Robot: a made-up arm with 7 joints.
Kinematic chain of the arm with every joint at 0, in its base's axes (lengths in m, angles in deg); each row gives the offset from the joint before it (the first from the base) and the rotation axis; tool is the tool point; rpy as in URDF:
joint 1: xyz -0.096 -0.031 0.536 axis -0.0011 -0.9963 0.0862
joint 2: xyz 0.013 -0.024 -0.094 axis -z
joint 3: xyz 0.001 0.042 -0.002 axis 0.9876 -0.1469 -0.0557
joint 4: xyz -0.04 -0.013 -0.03 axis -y
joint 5: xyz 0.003 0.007 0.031 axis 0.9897 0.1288 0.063
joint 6: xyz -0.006 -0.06 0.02 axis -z
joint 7: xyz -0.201 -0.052 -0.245 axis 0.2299 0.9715 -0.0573
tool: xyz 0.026 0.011 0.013 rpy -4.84 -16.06 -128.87
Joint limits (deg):
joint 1: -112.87..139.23
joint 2: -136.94..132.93
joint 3: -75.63..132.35
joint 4: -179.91..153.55
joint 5: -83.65..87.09
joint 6: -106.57..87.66
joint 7: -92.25..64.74
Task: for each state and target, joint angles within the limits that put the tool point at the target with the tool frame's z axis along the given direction. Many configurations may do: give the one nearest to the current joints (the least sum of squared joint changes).
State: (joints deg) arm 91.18 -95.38 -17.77 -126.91 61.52 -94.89 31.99
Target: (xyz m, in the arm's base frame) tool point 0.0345 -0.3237 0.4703 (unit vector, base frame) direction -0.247 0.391 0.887
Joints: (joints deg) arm 124.44 -70.24 7.30 -122.34 51.90 -106.57 -10.92
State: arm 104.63 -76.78 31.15 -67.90 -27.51 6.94 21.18
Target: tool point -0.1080 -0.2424 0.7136 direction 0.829 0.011 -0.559
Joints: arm 93.00 -83.59 23.56 -114.34 2.90 -17.31 62.46
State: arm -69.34 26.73 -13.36 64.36 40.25 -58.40 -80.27
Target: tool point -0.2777 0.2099 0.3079 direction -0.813 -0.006 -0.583
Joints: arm -75.36 -9.10 19.76 69.54 80.67 -66.58 -91.46
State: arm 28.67 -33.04 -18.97 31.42 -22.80 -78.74 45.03
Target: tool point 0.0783 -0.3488 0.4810 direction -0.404 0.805 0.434
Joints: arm 47.44 -22.98 -15.66 64.79 -45.98 -31.83 60.82
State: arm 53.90 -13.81 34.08 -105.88 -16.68 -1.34 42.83
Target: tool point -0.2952 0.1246 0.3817 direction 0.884 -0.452 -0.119
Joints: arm 21.04 33.63 35.15 -68.91 30.34 -7.34 30.90
